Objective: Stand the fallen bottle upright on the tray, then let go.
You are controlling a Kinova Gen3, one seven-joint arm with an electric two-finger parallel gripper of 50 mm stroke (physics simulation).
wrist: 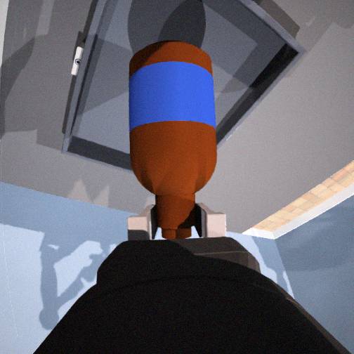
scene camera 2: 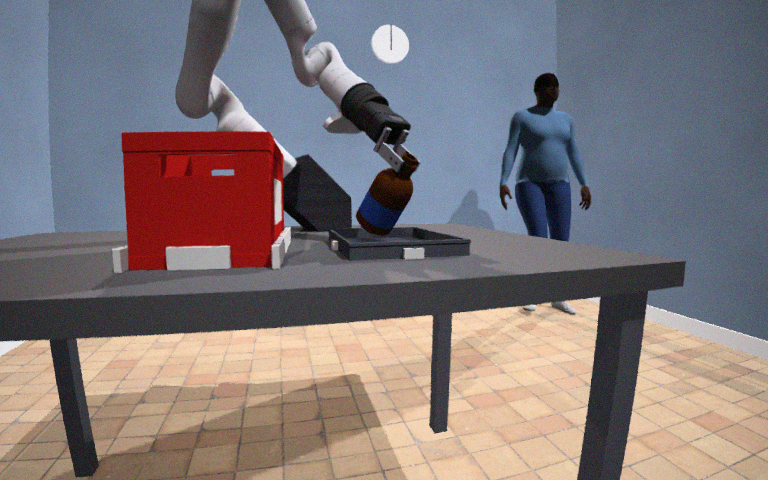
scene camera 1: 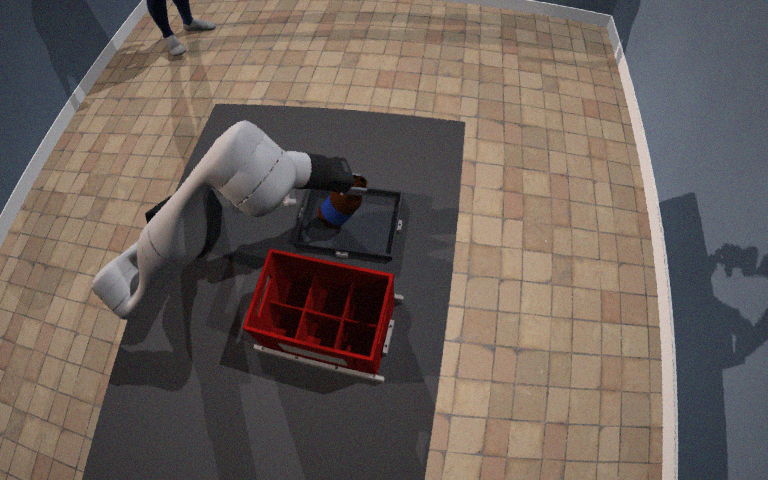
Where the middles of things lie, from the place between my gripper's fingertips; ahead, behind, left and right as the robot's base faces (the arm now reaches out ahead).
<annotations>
My hand is 50 mm past the brown bottle [scene camera 2: 390,192], 50 mm above it and 20 mm to the left of it. Also, from my hand: red crate [scene camera 2: 171,198]: 300 mm to the right, 80 mm behind, 50 mm below; dark tray [scene camera 2: 355,244]: 130 mm below, 40 mm behind, 20 mm to the right.
</annotations>
